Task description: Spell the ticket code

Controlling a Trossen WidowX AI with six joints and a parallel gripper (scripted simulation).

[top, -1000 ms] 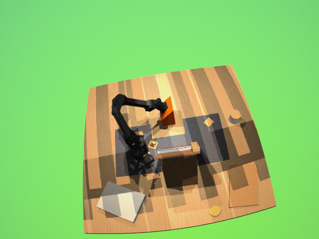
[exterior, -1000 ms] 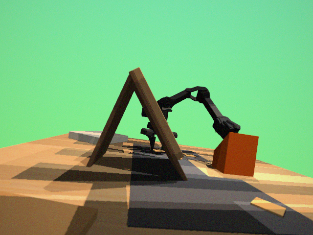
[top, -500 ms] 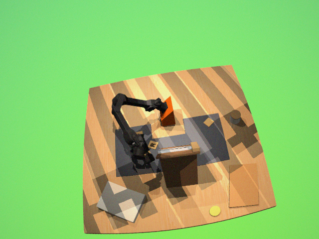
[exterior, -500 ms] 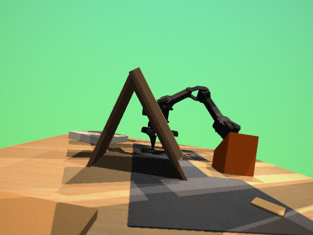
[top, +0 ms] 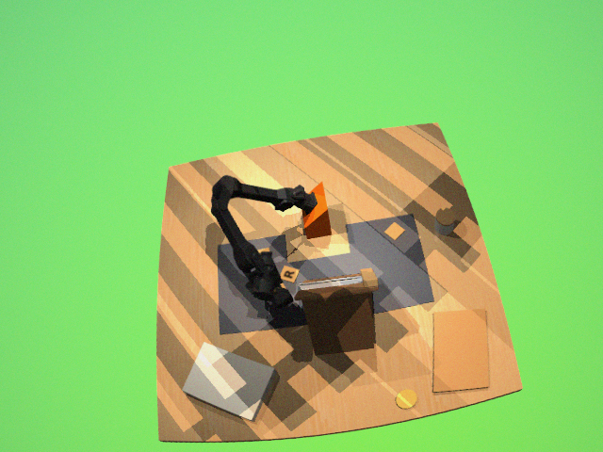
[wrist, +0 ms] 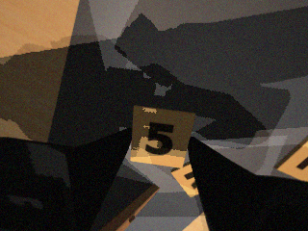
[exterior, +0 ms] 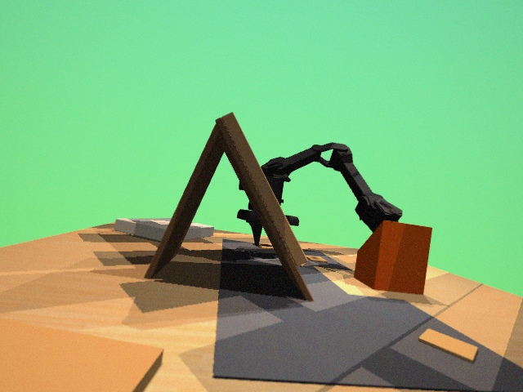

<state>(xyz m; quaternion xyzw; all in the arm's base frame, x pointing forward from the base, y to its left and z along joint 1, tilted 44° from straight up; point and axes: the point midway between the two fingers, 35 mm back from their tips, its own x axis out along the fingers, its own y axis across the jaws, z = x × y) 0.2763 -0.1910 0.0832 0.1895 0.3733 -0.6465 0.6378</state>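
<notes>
My gripper tip is now 200 mm to the right of the white ticket, 60 mm below it and 40 mm short of it. Also, from my gripper tip: dark mat: 170 mm to the left, 80 mm behind, 30 mm below; then flat tan slab: 550 mm to the left, 410 mm ahead, 20 mm below.
</notes>
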